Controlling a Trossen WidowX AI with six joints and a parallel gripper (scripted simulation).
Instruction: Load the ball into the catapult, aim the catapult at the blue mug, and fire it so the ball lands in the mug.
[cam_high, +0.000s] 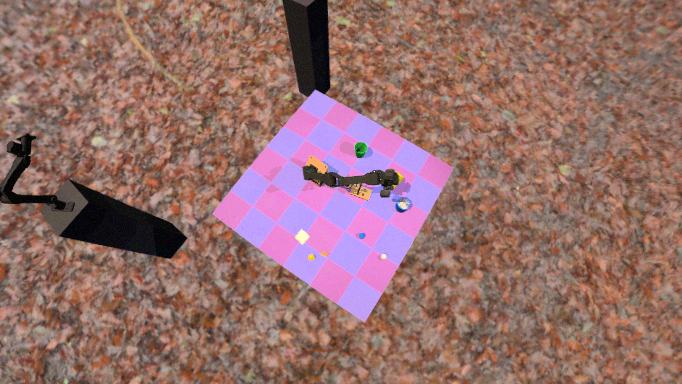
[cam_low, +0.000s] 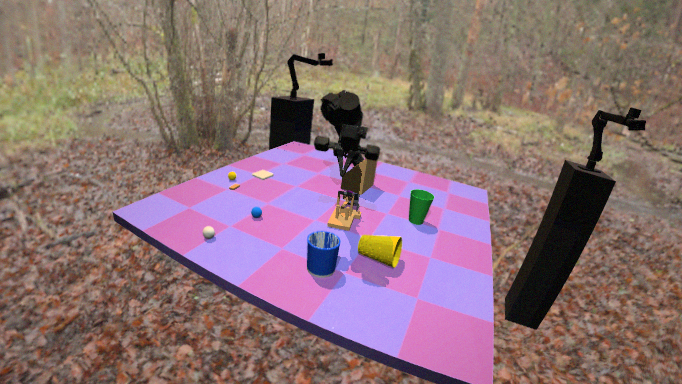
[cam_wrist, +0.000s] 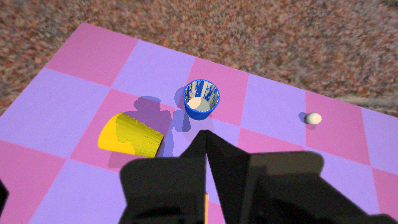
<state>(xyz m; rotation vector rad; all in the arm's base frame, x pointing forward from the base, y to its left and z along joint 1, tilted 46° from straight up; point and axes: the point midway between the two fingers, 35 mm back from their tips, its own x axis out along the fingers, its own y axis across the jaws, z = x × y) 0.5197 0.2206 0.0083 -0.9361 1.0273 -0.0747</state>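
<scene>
The small ball lies 29 cm behind my gripper tip, 19 cm below it and 8 cm to the right of it. Also, from my gripper tip: blue mug (22 cm below, 11 cm ahead, 2 cm to the left); blue ball (32 cm to the right, 23 cm below); wooden catapult (22 cm behind, 20 cm below, 5 cm to the right).
</scene>
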